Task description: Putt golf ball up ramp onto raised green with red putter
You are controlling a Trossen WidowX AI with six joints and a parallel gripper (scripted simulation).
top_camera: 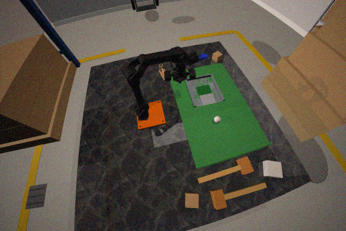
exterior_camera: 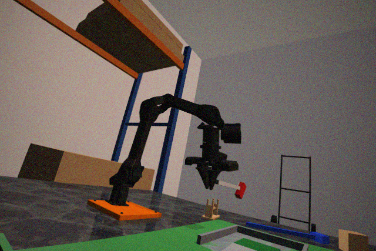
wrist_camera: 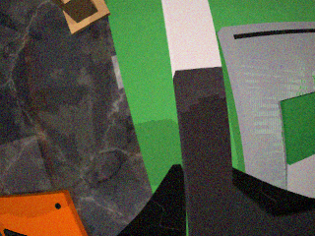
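The red putter lies 10 mm behind my gripper tip, 110 mm to the left of it and 20 mm above it. From my gripper tip the other things lie so: green mat: 220 mm ahead, 120 mm to the right, 120 mm below; then white golf ball: 220 mm ahead, 250 mm to the right, 100 mm below; then tan stand: 110 mm behind, 180 mm to the left, 90 mm below.
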